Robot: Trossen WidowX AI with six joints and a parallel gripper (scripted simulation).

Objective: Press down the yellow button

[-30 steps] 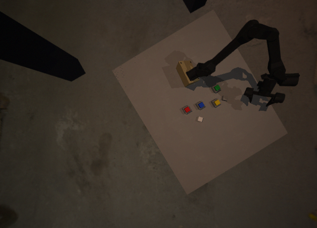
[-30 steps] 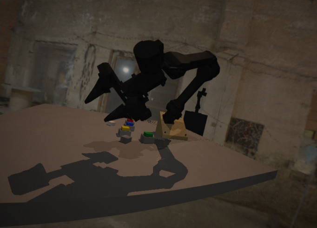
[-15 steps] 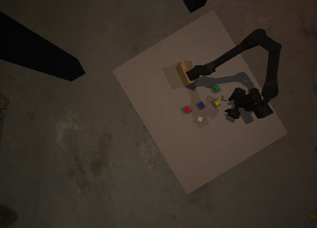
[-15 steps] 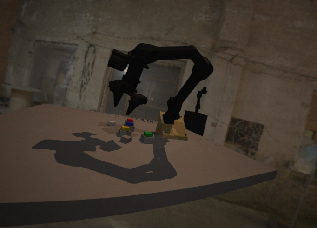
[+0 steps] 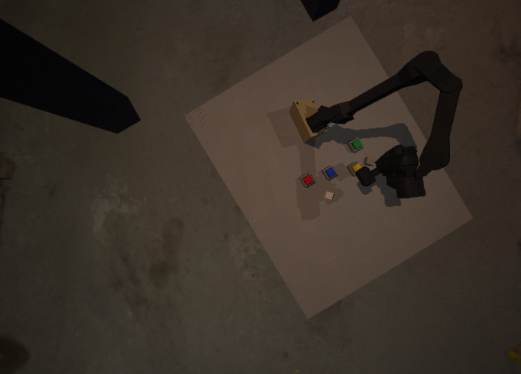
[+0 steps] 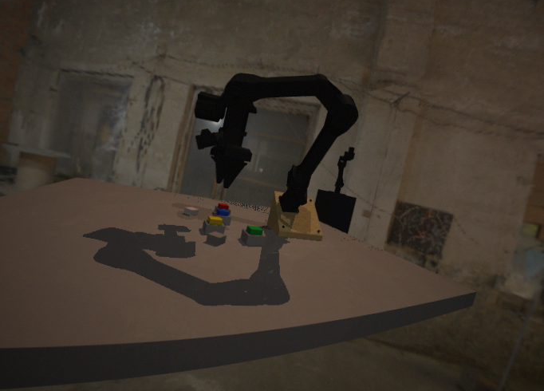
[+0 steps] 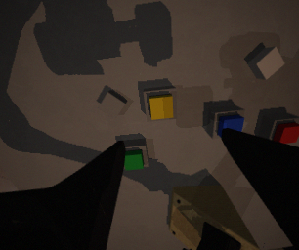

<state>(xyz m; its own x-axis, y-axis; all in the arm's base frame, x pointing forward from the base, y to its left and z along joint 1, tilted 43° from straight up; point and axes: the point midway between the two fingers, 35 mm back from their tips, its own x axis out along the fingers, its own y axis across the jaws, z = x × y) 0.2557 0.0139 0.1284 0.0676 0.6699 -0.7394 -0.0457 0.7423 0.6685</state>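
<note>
Now: the yellow button 9 cm below my gripper tip. Round my gripper tip: small grey block: 8 cm to the left, 12 cm below; then blue button: 4 cm behind, 11 cm to the right, 9 cm below; then green button: 9 cm behind, 5 cm to the left, 9 cm below.
</note>
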